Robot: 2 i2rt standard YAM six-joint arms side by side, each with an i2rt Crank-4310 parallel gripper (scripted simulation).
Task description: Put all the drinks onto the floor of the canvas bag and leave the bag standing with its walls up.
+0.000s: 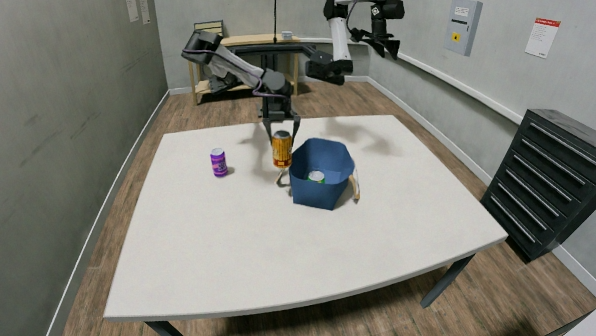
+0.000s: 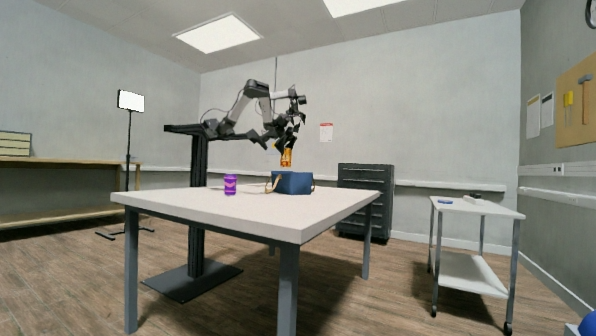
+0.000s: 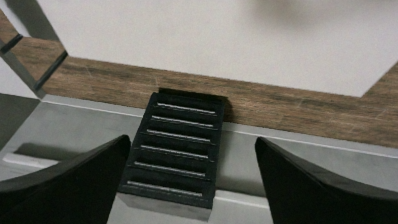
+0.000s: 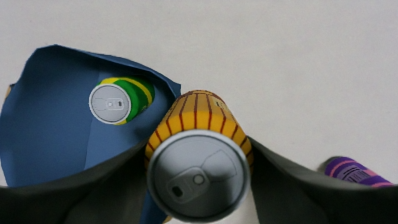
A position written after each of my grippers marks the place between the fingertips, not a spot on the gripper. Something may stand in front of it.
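Note:
I can see my left gripper (image 1: 389, 59), and the same gripper appears again in image 3 (image 3: 193, 138). My right gripper (image 4: 199, 138) is visible to me as well. Then there is a blue canvas bag (image 1: 320, 153), and I find the bag again in image 2 (image 2: 288, 182) and in image 4 (image 4: 53, 118).

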